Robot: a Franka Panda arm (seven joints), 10 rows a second.
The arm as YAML. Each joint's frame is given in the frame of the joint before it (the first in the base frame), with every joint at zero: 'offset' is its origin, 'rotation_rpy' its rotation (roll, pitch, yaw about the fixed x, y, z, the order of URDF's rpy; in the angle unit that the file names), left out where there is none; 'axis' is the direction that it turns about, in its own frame. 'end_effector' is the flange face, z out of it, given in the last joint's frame.
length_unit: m
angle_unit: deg
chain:
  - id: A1
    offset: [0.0, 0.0, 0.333]
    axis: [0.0, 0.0, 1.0]
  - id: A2
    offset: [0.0, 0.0, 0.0]
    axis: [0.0, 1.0, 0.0]
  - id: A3
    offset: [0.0, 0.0, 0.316]
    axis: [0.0, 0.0, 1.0]
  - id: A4
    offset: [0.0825, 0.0, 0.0]
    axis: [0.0, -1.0, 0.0]
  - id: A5
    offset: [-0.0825, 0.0, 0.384]
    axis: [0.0, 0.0, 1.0]
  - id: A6
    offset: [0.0, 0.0, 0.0]
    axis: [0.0, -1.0, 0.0]
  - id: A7
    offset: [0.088, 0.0, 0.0]
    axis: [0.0, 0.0, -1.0]
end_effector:
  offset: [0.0, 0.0, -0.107]
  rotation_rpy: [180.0, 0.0, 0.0]
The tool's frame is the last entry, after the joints.
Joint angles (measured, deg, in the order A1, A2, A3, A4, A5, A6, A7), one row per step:
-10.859 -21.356 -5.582 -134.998 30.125 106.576 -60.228
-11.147 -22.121 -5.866 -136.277 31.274 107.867 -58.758
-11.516 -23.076 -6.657 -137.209 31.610 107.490 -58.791
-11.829 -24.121 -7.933 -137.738 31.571 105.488 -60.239
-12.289 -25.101 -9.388 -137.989 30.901 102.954 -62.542
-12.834 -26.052 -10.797 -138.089 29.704 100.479 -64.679
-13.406 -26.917 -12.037 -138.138 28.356 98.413 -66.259
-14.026 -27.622 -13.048 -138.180 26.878 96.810 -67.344
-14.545 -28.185 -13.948 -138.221 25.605 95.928 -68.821
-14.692 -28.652 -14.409 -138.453 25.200 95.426 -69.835
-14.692 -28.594 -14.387 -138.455 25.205 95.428 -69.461
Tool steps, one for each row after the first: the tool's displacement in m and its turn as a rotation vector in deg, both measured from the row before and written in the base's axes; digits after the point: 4 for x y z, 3 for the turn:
-0.0039 -0.0032 -0.0026 0.891 -0.032 -2.867
-0.0073 -0.0060 -0.0007 0.845 0.068 -0.978
-0.0098 -0.0071 0.0012 1.200 0.037 0.813
-0.0109 -0.0091 0.0019 0.886 -0.158 1.738
-0.0111 -0.0099 0.0024 0.429 -0.091 1.712
-0.0104 -0.0096 0.0023 0.128 0.048 1.200
-0.0094 -0.0091 0.0015 -0.211 0.253 0.738
-0.0075 -0.0086 0.0012 -0.408 -0.369 0.801
-0.0044 -0.0027 0.0003 0.076 -0.377 0.701
0.0002 0.0001 -0.0004 0.023 0.271 -0.290

